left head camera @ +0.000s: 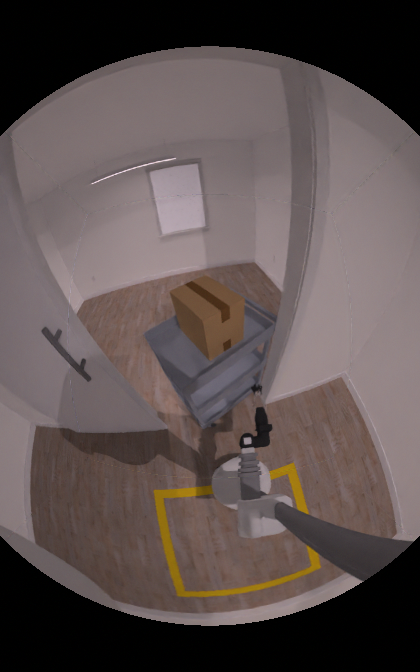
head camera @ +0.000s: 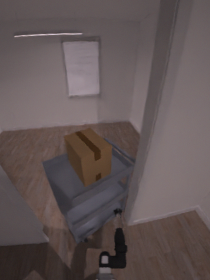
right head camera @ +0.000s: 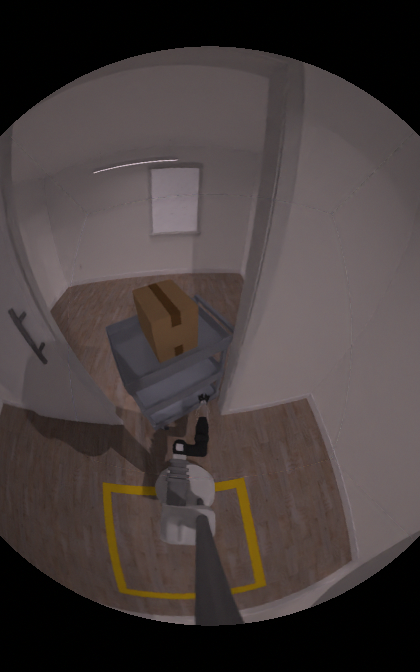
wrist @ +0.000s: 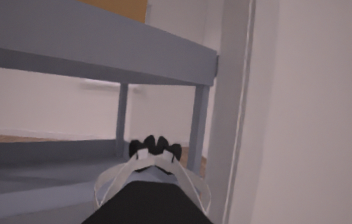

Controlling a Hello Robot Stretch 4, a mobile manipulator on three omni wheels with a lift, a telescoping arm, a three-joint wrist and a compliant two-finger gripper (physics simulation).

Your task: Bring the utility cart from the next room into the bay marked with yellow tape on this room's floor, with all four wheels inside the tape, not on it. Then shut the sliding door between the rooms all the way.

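Frame: origin at the robot's base, x right, y ahead, z up, level; metres.
Seen in the pictures: gripper, fingertip midpoint: [head camera: 117, 208] [wrist: 155, 147].
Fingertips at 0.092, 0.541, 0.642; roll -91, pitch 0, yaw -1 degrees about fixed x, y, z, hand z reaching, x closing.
Observation:
A point is followed by its place in that frame, as x, y, z.
The blue-grey utility cart [head camera: 57, 177] {-0.381, 0.715, 0.766} [left head camera: 172, 347] [right head camera: 130, 350] [wrist: 150, 55] {0.068, 0.683, 0.781} stands turned at an angle in the doorway, its right corner close to the jamb. My gripper [head camera: 118, 212] {0.092, 0.540, 0.642} [left head camera: 257, 389] [right head camera: 203, 398] [wrist: 155, 147] {0.092, 0.540, 0.642} is shut, fingertips together and nothing visible between them. It is at the cart's near right side, below the top tray and left of a corner post [wrist: 199, 120] {0.198, 0.786, 0.659} in the wrist view. The yellow tape bay [left head camera: 170, 542] [right head camera: 114, 537] is on this room's floor, partly hidden by my base and arm. The sliding door [head camera: 17, 215] {-0.648, 0.464, 0.617} [left head camera: 110, 400] [right head camera: 75, 390] stands open at left.
A taped cardboard box [head camera: 82, 157] {-0.139, 0.646, 1.043} [left head camera: 197, 315] [right head camera: 155, 320] [wrist: 120, 6] {-0.010, 0.732, 0.888} sits on the cart's top tray. The door's dark handle [left head camera: 65, 352] [right head camera: 27, 336] faces this room. The right door jamb [head camera: 150, 110] {0.241, 0.726, 1.310} [left head camera: 302, 150] [right head camera: 262, 225] [wrist: 227, 100] {0.241, 0.725, 0.714} stands beside the cart, with wall to its right.

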